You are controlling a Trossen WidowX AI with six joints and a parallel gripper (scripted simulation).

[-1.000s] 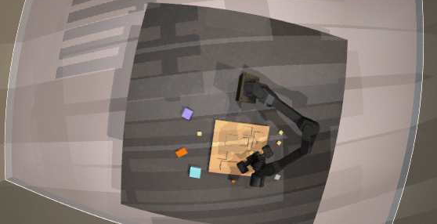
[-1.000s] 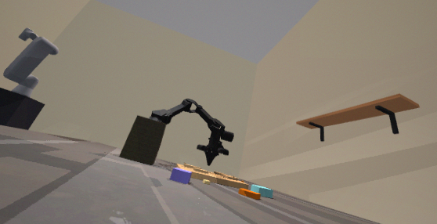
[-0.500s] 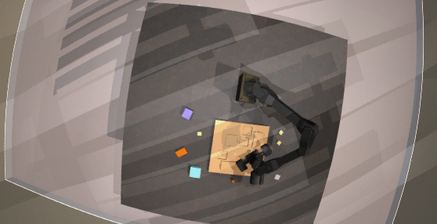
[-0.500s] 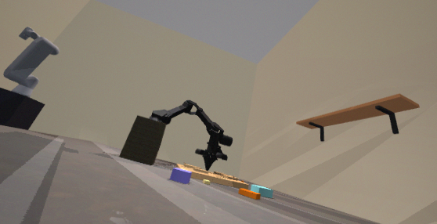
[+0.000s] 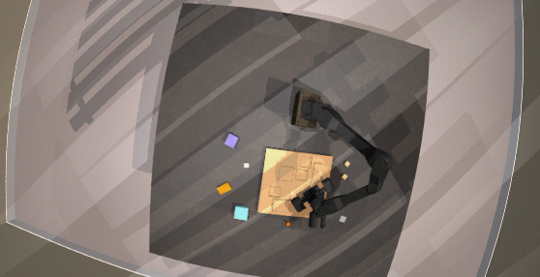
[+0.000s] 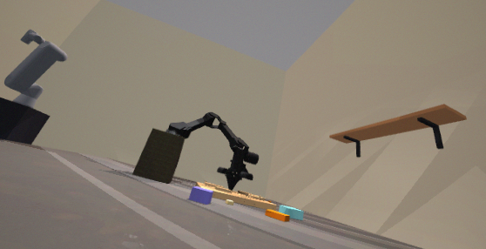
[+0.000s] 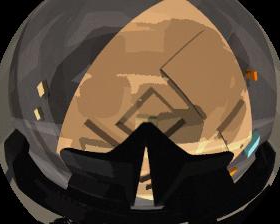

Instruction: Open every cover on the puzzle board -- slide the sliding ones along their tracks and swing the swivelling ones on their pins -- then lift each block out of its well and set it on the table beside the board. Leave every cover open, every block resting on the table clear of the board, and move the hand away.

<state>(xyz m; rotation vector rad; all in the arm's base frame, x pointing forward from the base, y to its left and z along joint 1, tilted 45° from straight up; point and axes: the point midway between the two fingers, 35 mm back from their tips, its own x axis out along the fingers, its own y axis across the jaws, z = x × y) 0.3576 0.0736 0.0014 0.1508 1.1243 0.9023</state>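
My gripper tip is now 10 mm past the puzzle board and 50 mm to the left of it. Also, from my gripper tip: cyan block 120 mm ahead, 310 mm to the right, 10 mm below; then small grey piece 160 mm ahead, 170 mm to the left, 20 mm below; then tiny orange piece 170 mm ahead, 90 mm to the right, 10 mm below.
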